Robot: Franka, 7 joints.
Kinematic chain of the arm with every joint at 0, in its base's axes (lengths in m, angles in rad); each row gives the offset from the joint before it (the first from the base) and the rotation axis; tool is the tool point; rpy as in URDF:
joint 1: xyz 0 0 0.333 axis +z
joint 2: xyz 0 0 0 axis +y
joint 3: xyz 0 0 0.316 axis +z
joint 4: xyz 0.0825 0 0 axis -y
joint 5: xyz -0.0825 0 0.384 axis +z
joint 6: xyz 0 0 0 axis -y
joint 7: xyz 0.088 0 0 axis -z
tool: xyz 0 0 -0.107 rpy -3.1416 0 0
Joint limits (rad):
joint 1: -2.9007..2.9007
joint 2: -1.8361..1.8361
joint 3: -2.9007..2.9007
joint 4: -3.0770..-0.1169
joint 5: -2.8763..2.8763
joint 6: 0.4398..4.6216
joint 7: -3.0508..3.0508
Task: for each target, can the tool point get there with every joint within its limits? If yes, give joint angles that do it. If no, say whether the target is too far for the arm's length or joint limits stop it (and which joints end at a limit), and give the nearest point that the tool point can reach.
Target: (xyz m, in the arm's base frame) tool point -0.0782 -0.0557 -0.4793
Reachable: no: joint limits stop it (at a limit: joint 2) | nearest point -0.1109 -0.0790 -0.3400 | short by 0.145 m
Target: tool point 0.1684 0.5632 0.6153
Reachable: yes | joints 2.2722 1.3858 -1.7653 -1.5525 1.8844 3.5814 -1.3253
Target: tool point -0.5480 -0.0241 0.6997
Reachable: yes | joints 1.8115 0.8112 1.7557 -1.8827 -0.8503 3.4944 0.2316
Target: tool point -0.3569 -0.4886 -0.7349
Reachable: no: too far | nearest point -0.2720 -0.3724 -0.3301 | short by 0.430 m
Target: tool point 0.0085 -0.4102 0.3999
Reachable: yes | joints 0.0969 -0.0703 -1.3341 -2.6249 1.0858 4.1441 -0.0806
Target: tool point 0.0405 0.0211 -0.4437
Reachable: no: joint limits stop it (at a limit: joint 2) | nearest point 0.0812 0.0423 -0.3250 | short by 0.127 m
